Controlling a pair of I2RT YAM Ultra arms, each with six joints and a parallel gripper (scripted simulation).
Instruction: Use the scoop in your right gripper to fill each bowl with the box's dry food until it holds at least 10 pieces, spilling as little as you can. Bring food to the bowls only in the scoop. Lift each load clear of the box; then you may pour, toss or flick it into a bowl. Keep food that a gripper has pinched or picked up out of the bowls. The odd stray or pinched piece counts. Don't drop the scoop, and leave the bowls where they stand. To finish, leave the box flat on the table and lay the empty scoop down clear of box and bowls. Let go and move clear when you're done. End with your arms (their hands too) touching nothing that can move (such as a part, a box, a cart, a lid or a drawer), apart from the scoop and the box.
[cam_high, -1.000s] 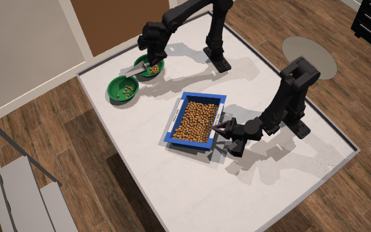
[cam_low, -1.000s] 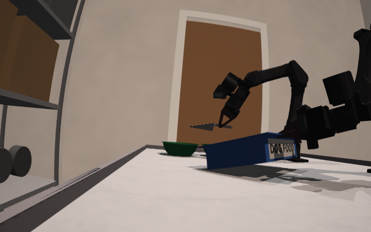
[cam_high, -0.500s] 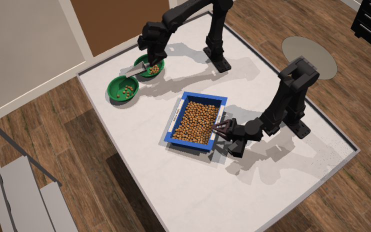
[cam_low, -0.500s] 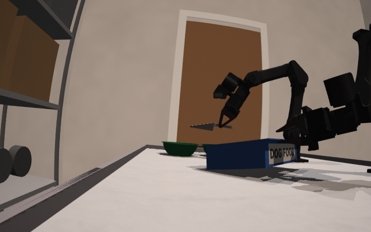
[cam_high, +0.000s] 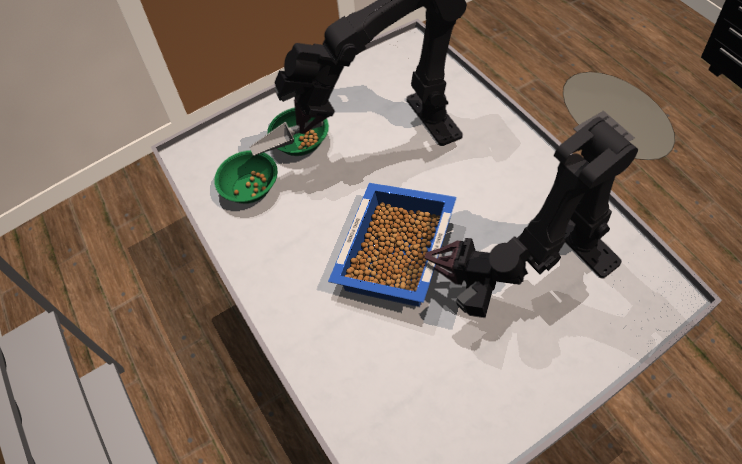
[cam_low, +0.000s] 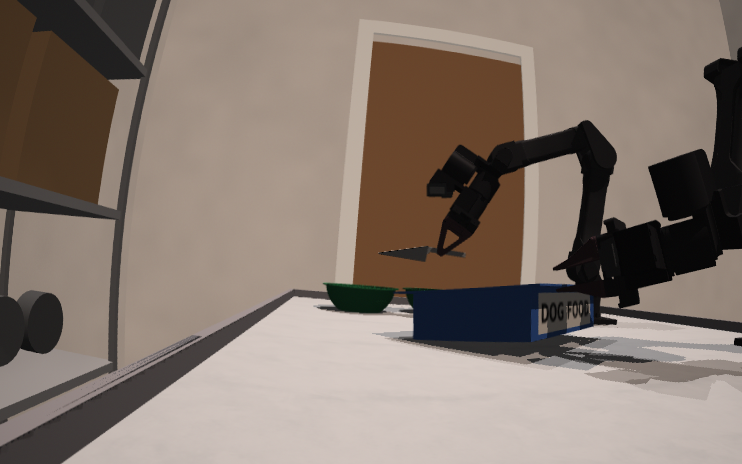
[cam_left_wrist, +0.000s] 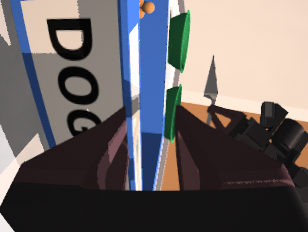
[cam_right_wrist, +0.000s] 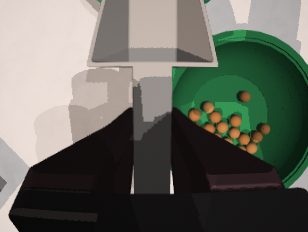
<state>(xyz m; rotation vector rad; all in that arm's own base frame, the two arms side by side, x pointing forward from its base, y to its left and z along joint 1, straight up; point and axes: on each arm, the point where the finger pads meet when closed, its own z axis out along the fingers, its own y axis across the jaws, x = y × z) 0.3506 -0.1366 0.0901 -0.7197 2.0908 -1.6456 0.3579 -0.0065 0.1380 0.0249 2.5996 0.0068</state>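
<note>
The grey scoop lies 4 cm ahead of my right hand, 1 cm to the right of it and 1 cm below it.
</note>
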